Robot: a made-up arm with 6 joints.
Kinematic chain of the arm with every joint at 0, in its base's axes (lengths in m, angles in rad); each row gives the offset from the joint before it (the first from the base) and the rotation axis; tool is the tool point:
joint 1: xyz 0 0 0.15 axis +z
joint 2: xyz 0 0.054 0 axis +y
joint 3: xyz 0 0 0.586 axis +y
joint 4: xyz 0 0 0.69 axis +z
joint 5: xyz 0 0 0 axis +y
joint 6: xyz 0 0 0.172 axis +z
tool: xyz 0 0 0
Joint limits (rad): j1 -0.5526..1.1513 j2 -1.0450..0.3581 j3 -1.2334..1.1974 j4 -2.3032..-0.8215 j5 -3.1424..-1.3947 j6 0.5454..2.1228
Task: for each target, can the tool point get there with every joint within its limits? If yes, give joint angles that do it. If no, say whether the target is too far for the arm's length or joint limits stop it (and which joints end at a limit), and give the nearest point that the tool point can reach.
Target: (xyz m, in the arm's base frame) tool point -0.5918 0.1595 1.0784
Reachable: yes | joints -0.0709 -0.4041 -0.2748 -0.9595 -2.6768 1.1248
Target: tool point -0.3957 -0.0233 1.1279
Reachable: yes | joints 0.4851 -0.7677 0.8330 -1.6587 -2.4452 1.5100
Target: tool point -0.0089 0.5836 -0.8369
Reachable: no: joint limits stop it (at a limit: joint 1, joint 2, joint 3, joint 4) | nearest point -0.7180 0.6542 -0.0930 | short by 1.030 m
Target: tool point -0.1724 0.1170 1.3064
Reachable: yes | joints 0.8149 0.2509 -0.4969 -1.3765 -2.0249 0.7359
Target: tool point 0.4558 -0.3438 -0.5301
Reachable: no: joint limits stop it (at a limit: joint 1, joint 2, joint 3, joint 4) | nearest point -0.4707 -0.7538 0.0405 | short by 1.163 m
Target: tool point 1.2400 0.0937 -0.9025
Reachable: no: too far | nearest point 0.9418 0.0712 0.5966 | short by 1.529 m
